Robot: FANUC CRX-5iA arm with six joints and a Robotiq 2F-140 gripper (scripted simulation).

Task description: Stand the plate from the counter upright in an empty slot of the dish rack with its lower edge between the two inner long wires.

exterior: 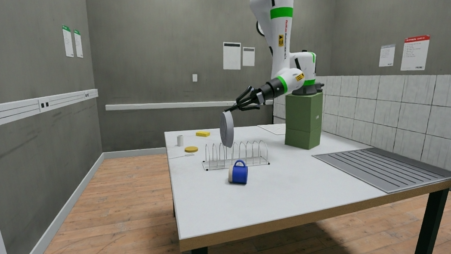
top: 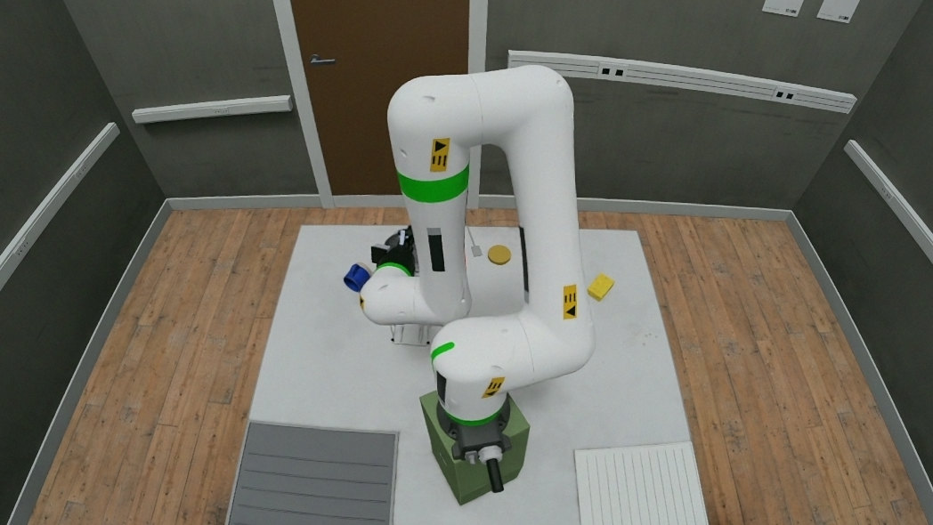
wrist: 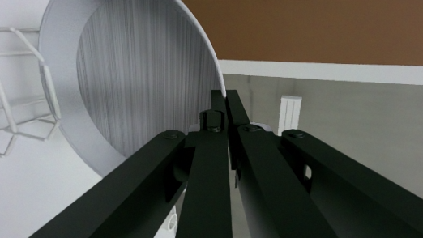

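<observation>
Right now my hand is 10 cm above the grey plate, 3 cm short of it and 1 cm to the left of it. Round my hand: yellow disc (30 cm to the right, 27 cm below, 11 cm ahead); white cup (43 cm to the right, 27 cm below, 15 cm ahead); grey ribbed mat (67 cm behind, 37 cm to the left, 28 cm below).
</observation>
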